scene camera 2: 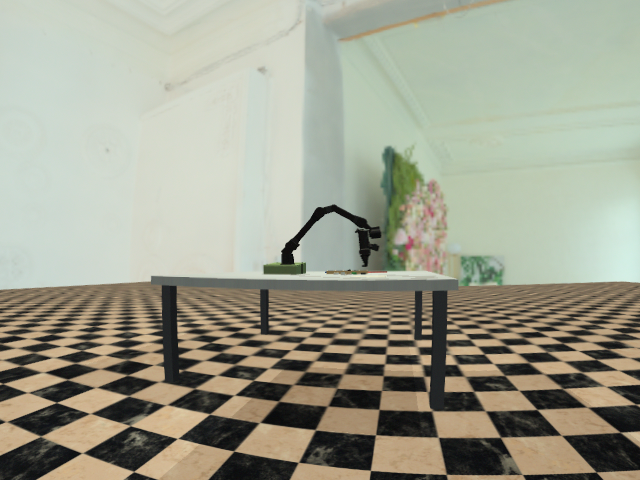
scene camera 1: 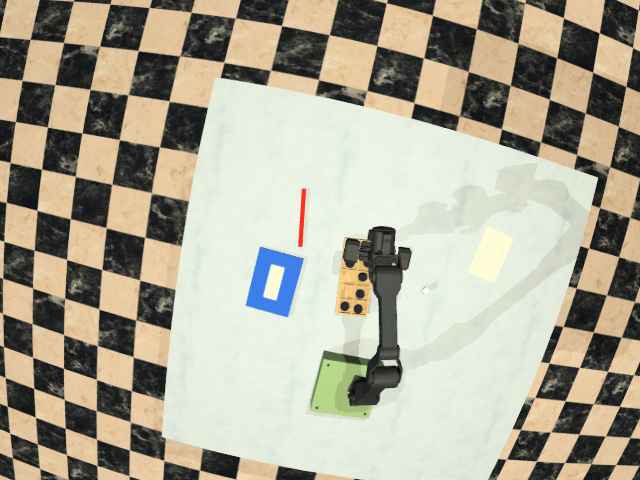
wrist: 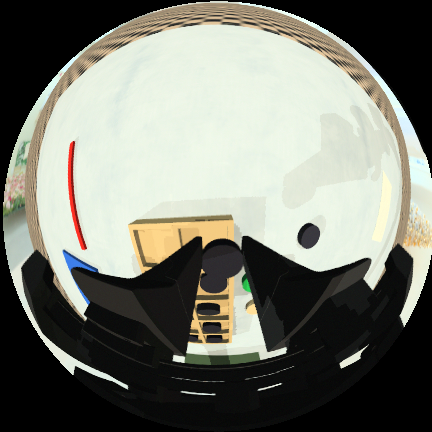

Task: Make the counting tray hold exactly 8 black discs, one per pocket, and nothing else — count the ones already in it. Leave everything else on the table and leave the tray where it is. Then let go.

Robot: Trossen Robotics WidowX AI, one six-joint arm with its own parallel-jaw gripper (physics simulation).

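Observation:
The tan counting tray has two columns of pockets. Black discs show in several pockets, including discs at the near end and in the right column. Another tray disc is partly covered by the arm. My gripper points down, shut on a black disc, above the tray's right column near its far end. The held disc overlaps a tray disc in the wrist view. Bare far pockets show beside the left finger. The arm hides part of the tray in the overhead view.
A loose black disc, a green disc and a tan disc lie right of the tray. A small white piece lies farther right. A red bar and blue panel lie left, a cream sheet right.

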